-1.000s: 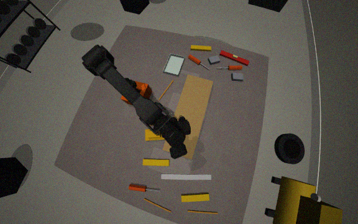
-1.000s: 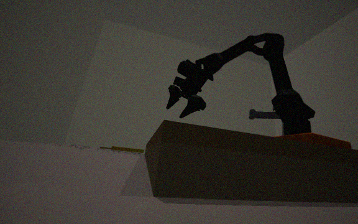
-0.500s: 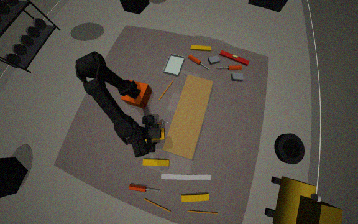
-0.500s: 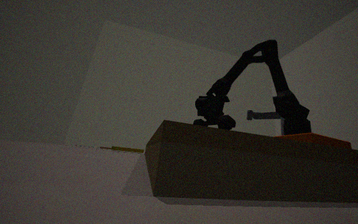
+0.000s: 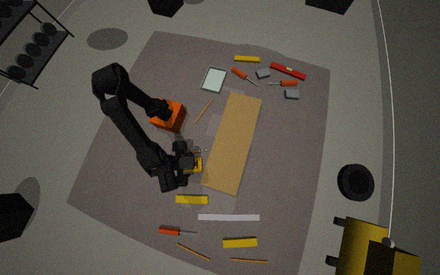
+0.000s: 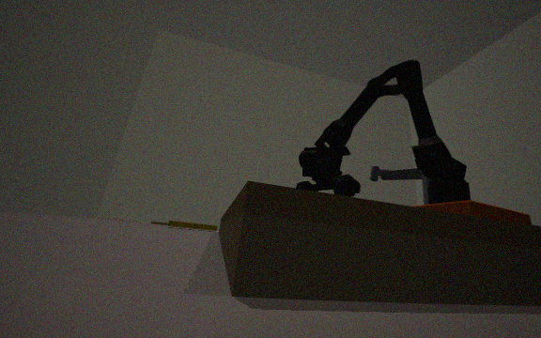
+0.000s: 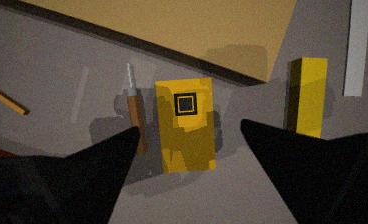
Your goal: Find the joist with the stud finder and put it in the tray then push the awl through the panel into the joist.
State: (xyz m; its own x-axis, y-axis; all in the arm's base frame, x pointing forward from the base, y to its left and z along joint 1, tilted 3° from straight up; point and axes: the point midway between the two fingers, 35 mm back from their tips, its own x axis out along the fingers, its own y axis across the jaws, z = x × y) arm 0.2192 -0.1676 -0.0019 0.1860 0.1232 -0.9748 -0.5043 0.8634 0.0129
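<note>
Now: the yellow stud finder 3 cm below my gripper tip. Round my gripper tip: square indicator window (2 cm below, 2 cm ahead, 1 cm to the left); awl (8 cm to the left, 7 cm below, 1 cm behind); white strip (28 cm ahead, 15 cm to the right, 7 cm below).
</note>
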